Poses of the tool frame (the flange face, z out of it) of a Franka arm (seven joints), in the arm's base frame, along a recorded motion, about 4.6 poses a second.
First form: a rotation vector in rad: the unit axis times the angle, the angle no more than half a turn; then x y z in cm.
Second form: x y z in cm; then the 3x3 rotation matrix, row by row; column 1 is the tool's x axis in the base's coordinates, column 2 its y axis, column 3 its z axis. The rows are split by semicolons. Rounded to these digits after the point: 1 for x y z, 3 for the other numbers.
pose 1, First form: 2.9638 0.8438 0.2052 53.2 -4.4 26.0
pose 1, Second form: 53.2 -4.4 26.0; 0.842 0.520 0.142; 0.528 -0.849 -0.015; 0.113 0.087 -0.990
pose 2, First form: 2.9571 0.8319 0.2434 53.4 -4.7 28.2
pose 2, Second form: 53.4 -4.7 28.2; 0.842 0.513 0.168; 0.522 -0.853 -0.015; 0.135 0.100 -0.986
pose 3, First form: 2.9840 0.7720 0.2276 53.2 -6.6 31.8
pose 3, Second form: 53.2 -6.6 31.8; 0.864 0.478 0.155; 0.486 -0.874 -0.012; 0.129 0.086 -0.988
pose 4, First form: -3.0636 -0.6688 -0.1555 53.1 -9.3 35.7
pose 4, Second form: 53.1 -9.3 35.7; 0.904 0.416 0.096; 0.416 -0.909 0.023; 0.097 0.019 -0.995
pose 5, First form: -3.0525 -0.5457 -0.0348 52.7 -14.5 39.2
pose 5, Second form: 52.7 -14.5 39.2; 0.938 0.347 0.015; 0.346 -0.937 0.044; 0.029 -0.036 -0.999
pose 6, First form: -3.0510 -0.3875 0.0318 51.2 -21.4 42.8
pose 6, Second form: 51.2 -21.4 42.8; 0.968 0.249 -0.029; 0.250 -0.966 0.063; -0.012 -0.068 -0.998
